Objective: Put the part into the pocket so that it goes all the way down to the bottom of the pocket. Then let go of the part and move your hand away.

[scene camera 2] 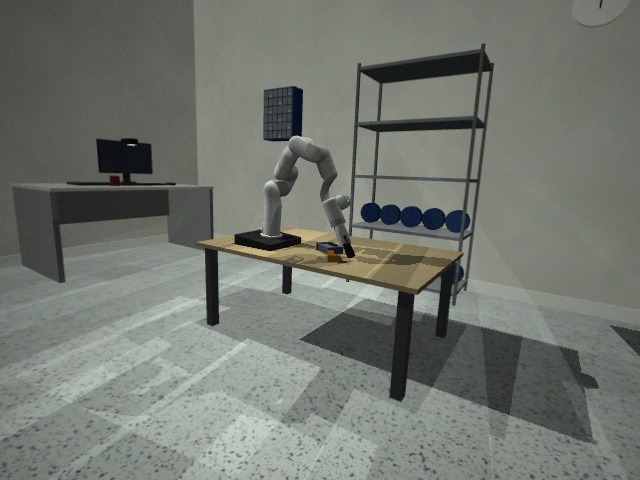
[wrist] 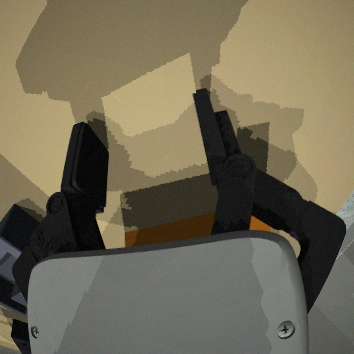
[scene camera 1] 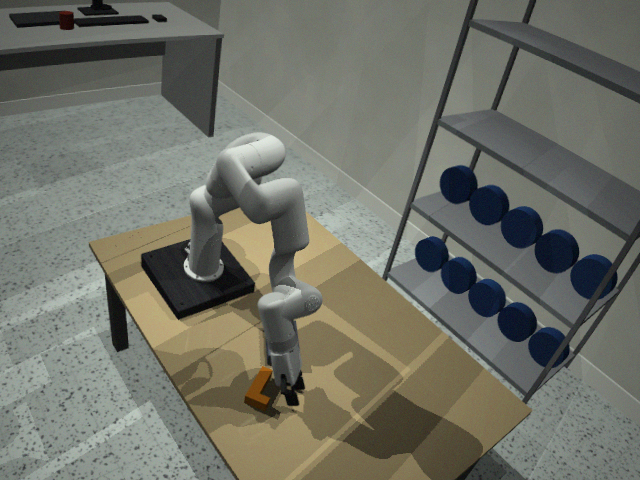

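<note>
The part, an orange L-shaped block, lies on the table beside my gripper. In the wrist view it is partly hidden by my palm and right finger. The pocket's holder, a dark blue-grey box, stands behind the part on the side toward the robot's base; in scene camera 1 it is mostly hidden by the arm. The inside of the pocket does not show clearly. My gripper is partly open, low over the table. Its fingertips are apart, with bare table between them, and the part is outside them.
The wooden table carries the arm's black base plate. A shelf rack with blue discs stands beyond the table. A grey desk stands farther off.
</note>
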